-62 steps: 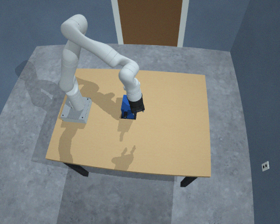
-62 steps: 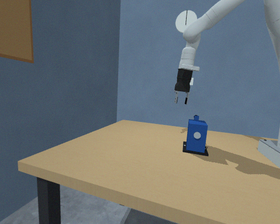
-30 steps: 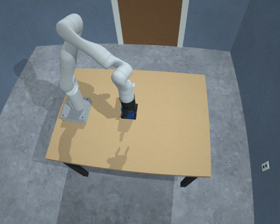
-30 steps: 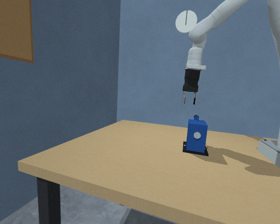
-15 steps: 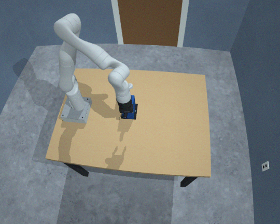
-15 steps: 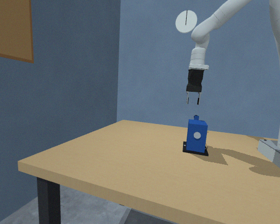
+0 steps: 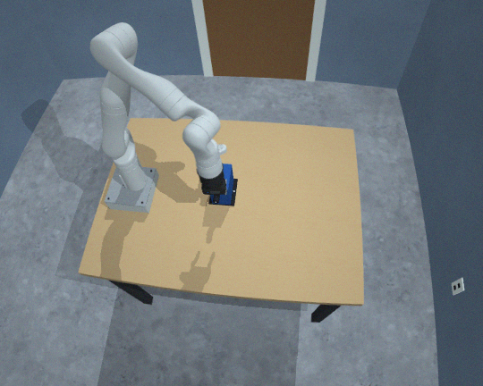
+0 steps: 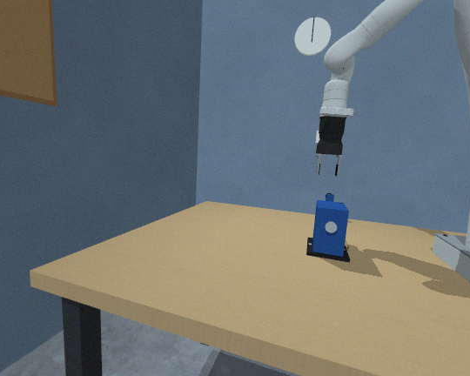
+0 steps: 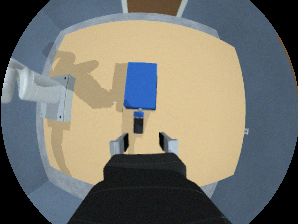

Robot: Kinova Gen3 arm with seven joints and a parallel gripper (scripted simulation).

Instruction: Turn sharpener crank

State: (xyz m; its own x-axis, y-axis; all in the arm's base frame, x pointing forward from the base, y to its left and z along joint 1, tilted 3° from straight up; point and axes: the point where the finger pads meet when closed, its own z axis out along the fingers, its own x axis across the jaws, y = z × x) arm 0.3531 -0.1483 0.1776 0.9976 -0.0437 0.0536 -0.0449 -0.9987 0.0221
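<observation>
Now: the dark crank handle 9 cm below my hand, 2 cm to the left of it and 1 cm behind it.
</observation>
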